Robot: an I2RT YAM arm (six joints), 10 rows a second.
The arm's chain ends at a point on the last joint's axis. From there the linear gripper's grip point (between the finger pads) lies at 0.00 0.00 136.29 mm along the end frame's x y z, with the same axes.
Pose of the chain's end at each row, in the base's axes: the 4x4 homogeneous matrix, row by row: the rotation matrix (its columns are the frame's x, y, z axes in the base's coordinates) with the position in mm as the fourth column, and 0 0 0 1 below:
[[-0.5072 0.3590 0.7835 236.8], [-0.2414 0.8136 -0.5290 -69.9], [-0.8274 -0.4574 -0.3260 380.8], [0 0 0 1]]
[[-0.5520 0.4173 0.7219 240.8], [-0.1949 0.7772 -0.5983 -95.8], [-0.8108 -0.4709 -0.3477 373.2], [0 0 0 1]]
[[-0.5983 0.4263 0.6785 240.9], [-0.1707 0.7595 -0.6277 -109.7], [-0.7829 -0.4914 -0.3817 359.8], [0 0 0 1]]
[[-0.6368 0.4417 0.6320 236.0], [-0.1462 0.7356 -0.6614 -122.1], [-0.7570 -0.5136 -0.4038 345.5], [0 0 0 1]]
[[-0.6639 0.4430 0.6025 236.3], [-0.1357 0.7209 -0.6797 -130.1], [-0.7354 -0.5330 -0.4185 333.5], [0 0 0 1]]
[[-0.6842 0.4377 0.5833 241.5], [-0.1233 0.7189 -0.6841 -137.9], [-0.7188 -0.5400 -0.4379 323.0], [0 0 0 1]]
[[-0.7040 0.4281 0.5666 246.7], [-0.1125 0.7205 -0.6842 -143.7], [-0.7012 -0.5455 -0.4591 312.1], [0 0 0 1]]
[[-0.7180 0.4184 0.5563 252.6], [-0.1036 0.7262 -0.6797 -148.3], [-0.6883 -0.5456 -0.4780 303.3], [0 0 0 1]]
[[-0.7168 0.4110 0.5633 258.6], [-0.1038 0.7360 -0.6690 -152.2], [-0.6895 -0.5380 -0.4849 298.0], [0 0 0 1]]
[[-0.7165 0.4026 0.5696 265.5], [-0.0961 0.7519 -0.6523 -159.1], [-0.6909 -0.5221 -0.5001 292.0], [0 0 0 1]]
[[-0.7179 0.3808 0.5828 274.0], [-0.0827 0.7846 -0.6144 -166.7], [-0.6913 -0.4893 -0.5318 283.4], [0 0 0 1]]
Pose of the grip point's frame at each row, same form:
[[-0.5072 0.3590 0.7835 343.6], [-0.2414 0.8136 -0.5290 -142.0], [-0.8274 -0.4574 -0.3260 336.4], [0 0 0 1]]
[[-0.5520 0.4173 0.7219 339.2], [-0.1949 0.7772 -0.5983 -177.3], [-0.8108 -0.4709 -0.3477 325.8], [0 0 0 1]]
[[-0.5983 0.4263 0.6785 333.4], [-0.1707 0.7595 -0.6277 -195.2], [-0.7829 -0.4914 -0.3817 307.8], [0 0 0 1]]
[[-0.6368 0.4417 0.6320 322.1], [-0.1462 0.7356 -0.6614 -212.2], [-0.7570 -0.5136 -0.4038 290.5], [0 0 0 1]]
[[-0.6639 0.4430 0.6025 318.4], [-0.1357 0.7209 -0.6797 -222.7], [-0.7354 -0.5330 -0.4185 276.5], [0 0 0 1]]
[[-0.6842 0.4377 0.5833 321.0], [-0.1233 0.7189 -0.6841 -231.1], [-0.7188 -0.5400 -0.4379 263.3], [0 0 0 1]]
[[-0.7040 0.4281 0.5666 323.9], [-0.1125 0.7205 -0.6842 -236.9], [-0.7012 -0.5455 -0.4591 249.5], [0 0 0 1]]
[[-0.7180 0.4184 0.5563 328.4], [-0.1036 0.7262 -0.6797 -240.9], [-0.6883 -0.5456 -0.4780 238.2], [0 0 0 1]]
[[-0.7168 0.4110 0.5633 335.4], [-0.1038 0.7360 -0.6690 -243.4], [-0.6895 -0.5380 -0.4849 231.9], [0 0 0 1]]
[[-0.7165 0.4026 0.5696 343.1], [-0.0961 0.7519 -0.6523 -248.0], [-0.6909 -0.5221 -0.5001 223.8], [0 0 0 1]]
[[-0.7179 0.3808 0.5828 353.4], [-0.0827 0.7846 -0.6144 -250.4], [-0.6913 -0.4893 -0.5318 210.9], [0 0 0 1]]

